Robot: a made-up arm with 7 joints.
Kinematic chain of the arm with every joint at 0, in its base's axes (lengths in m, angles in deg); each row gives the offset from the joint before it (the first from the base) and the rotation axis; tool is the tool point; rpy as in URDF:
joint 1: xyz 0 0 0 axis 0.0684 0.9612 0.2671
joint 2: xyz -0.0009 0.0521 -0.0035 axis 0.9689 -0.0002 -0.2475
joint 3: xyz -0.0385 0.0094 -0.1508 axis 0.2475 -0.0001 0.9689
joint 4: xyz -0.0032 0 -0.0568 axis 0.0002 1 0
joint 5: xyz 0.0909 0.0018 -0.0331 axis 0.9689 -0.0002 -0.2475
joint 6: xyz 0.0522 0 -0.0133 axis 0.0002 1 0
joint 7: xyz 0.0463 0 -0.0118 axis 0.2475 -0.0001 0.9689
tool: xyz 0 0 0 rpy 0 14.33 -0.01
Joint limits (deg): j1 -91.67..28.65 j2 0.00..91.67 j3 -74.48..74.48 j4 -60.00..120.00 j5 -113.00..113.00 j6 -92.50..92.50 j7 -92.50..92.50
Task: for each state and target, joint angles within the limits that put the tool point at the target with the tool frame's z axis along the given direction. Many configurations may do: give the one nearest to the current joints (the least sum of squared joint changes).
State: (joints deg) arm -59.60 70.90 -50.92 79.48 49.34 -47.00 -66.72
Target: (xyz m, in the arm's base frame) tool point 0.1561 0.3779 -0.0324 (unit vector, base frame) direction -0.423 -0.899 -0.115
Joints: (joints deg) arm -32.93 91.67 -30.17 63.30 36.54 -75.84 -66.72
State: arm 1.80 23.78 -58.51 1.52 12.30 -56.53 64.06
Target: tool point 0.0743 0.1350 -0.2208 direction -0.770 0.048 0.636
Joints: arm 3.65 51.34 -28.06 -1.86 34.50 -75.06 64.06
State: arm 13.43 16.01 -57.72 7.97 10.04 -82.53 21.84
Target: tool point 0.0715 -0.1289 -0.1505 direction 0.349 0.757 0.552
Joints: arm -20.87 0.17 -74.48 -14.17 -37.93 -31.37 21.84
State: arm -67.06 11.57 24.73 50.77 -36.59 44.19 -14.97
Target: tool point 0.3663 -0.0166 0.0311 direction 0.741 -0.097 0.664
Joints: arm -90.77 10.62 11.44 34.56 -46.36 88.26 -14.97
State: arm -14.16 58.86 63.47 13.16 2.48 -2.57 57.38
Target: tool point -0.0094 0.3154 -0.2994 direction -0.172 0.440 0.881
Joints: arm -5.57 22.55 74.48 53.22 -30.31 -7.30 57.38
